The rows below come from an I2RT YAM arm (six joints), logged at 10 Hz.
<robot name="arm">
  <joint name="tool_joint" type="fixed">
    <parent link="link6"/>
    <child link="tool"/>
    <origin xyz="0 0 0" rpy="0 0 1.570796"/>
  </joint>
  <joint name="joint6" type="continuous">
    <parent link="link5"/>
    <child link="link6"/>
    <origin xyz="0.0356 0 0.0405" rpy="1.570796 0 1.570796"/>
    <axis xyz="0 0 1"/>
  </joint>
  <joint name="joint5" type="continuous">
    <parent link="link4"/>
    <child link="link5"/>
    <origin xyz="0.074 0.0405 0.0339" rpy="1.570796 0 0"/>
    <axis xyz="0 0 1"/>
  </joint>
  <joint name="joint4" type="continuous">
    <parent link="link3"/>
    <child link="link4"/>
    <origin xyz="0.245 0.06 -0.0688"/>
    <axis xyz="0 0 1"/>
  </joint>
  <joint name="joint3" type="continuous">
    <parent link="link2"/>
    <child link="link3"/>
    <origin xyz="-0.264 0 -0.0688" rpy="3.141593 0 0"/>
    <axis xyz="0 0 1"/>
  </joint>
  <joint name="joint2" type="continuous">
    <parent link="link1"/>
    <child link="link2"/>
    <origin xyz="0.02 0.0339 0.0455" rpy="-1.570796 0 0"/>
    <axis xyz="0 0 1"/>
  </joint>
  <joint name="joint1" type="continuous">
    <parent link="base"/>
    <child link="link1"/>
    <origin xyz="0 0 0.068"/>
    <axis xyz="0 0 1"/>
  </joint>
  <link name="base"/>
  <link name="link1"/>
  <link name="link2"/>
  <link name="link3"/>
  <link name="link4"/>
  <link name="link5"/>
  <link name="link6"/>
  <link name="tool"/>
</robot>
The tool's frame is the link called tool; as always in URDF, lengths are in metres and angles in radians. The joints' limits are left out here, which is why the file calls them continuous.
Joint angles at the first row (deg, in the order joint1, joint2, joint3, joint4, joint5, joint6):
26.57, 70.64, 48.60, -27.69, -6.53, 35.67
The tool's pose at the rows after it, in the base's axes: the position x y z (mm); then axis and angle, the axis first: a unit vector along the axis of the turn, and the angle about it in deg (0 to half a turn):
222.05 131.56 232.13 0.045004 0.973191 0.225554 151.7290
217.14 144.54 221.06 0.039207 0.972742 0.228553 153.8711
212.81 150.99 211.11 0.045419 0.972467 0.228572 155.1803
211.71 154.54 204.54 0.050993 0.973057 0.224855 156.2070
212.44 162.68 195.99 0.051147 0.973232 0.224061 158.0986
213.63 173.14 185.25 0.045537 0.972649 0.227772 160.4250
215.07 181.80 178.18 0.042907 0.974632 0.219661 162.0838
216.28 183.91 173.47 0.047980 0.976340 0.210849 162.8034
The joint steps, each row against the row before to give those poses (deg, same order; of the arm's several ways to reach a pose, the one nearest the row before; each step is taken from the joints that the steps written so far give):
3.28, 2.43, -0.16, 0.23, 0.75, 1.46
3.03, 1.64, -1.09, 1.44, 0.16, 2.23
1.77, 0.90, -1.45, 1.51, 0.47, 2.31
0.83, 1.05, -0.53, 0.60, 0.34, 1.31
1.27, 2.40, 0.15, 0.89, -0.42, 1.36
1.44, 3.10, 0.22, 1.57, -1.21, 1.07
1.22, 2.71, 1.05, -0.08, 0.09, 0.76
0.23, 1.33, 0.32, -0.18, 0.48, 0.63

